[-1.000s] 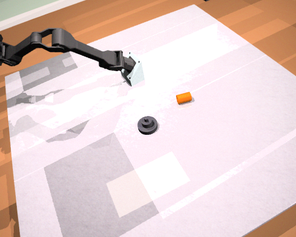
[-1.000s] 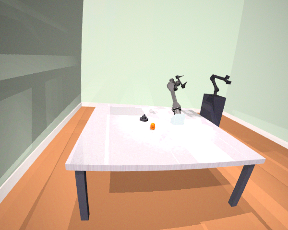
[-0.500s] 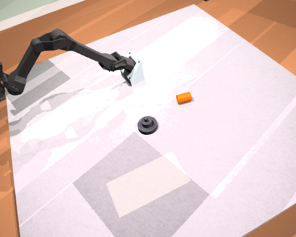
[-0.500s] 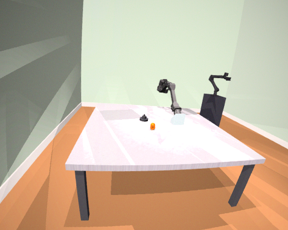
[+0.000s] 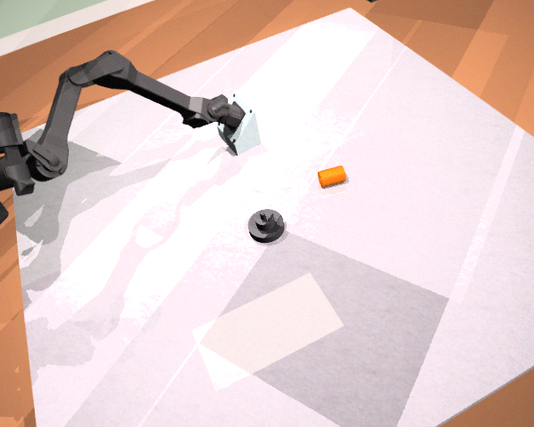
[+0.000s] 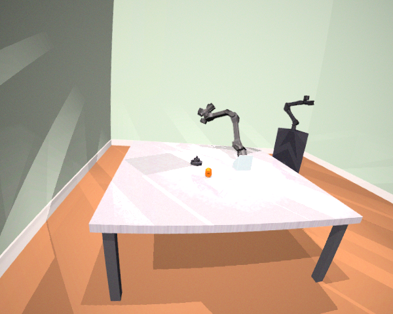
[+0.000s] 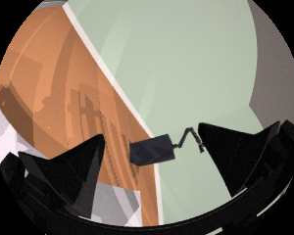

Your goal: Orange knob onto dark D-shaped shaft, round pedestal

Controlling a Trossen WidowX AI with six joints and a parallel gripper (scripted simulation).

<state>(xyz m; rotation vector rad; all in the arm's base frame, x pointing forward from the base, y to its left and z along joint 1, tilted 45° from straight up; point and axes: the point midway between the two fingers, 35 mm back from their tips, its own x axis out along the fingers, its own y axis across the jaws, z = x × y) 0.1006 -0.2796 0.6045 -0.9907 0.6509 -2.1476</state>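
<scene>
My gripper tip is now 200 mm short of the orange knob, 760 mm to the right of it and 280 mm above it. The rest, counted from my gripper tip: dark pedestal: 230 mm ahead, 560 mm to the left, 270 mm below.
</scene>
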